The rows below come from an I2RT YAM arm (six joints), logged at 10 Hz.
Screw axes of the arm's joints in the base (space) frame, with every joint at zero. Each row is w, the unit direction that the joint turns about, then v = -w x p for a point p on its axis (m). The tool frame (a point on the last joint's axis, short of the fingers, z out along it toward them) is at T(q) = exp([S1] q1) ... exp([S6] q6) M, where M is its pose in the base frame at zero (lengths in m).
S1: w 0 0 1 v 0.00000 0.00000 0.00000
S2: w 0 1 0 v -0.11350 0.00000 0.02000
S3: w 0 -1 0 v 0.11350 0.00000 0.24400
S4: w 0 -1 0 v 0.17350 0.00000 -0.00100
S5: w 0 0 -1 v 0.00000 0.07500 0.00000
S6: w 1 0 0 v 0.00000 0.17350 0.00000
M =
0 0 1 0.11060
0 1 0 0.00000
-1 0 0 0.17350
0 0 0 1
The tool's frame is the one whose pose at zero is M.
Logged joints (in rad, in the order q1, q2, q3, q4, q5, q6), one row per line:
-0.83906, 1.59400, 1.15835, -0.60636, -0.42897, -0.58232
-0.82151, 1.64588, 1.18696, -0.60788, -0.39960, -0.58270
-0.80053, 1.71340, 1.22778, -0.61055, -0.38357, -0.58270
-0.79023, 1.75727, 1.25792, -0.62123, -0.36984, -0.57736
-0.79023, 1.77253, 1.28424, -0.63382, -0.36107, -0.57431
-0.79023, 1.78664, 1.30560, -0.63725, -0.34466, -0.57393
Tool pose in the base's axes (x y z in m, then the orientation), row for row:
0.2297, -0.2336, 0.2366, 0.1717, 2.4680, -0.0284
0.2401, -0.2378, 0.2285, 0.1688, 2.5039, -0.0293
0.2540, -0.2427, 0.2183, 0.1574, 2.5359, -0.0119
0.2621, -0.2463, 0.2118, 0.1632, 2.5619, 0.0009
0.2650, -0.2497, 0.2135, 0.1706, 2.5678, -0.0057
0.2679, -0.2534, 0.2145, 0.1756, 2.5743, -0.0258
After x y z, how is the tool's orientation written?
As a rotation vector, in radians.
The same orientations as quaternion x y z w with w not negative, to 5 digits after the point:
0.06557, 0.94249, -0.01085, 0.32757
0.06393, 0.94829, -0.01110, 0.31069
0.05917, 0.95338, -0.00447, 0.29589
0.06097, 0.95709, 0.00034, 0.28332
0.06364, 0.95781, -0.00213, 0.28026
0.06539, 0.95862, -0.00961, 0.27692

